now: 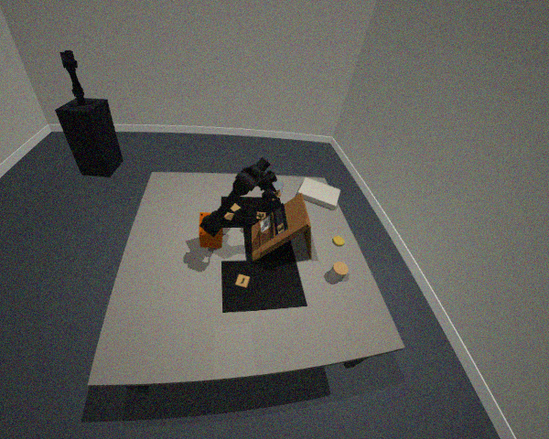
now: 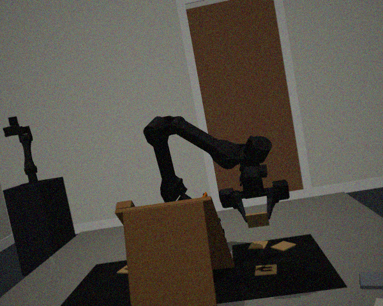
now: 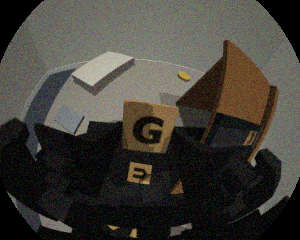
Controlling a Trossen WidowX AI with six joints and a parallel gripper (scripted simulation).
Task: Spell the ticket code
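Now: the white ticket 5 cm behind my gripper tip, 15 cm to the right of it and 8 cm below it. From my gripper tip the other things lie so: yellow disc (40 cm ahead, 16 cm to the right, 16 cm below); black mat (12 cm behind, 22 cm to the right, 17 cm below); grey-blue card (4 cm ahead, 30 cm to the left, 17 cm below).
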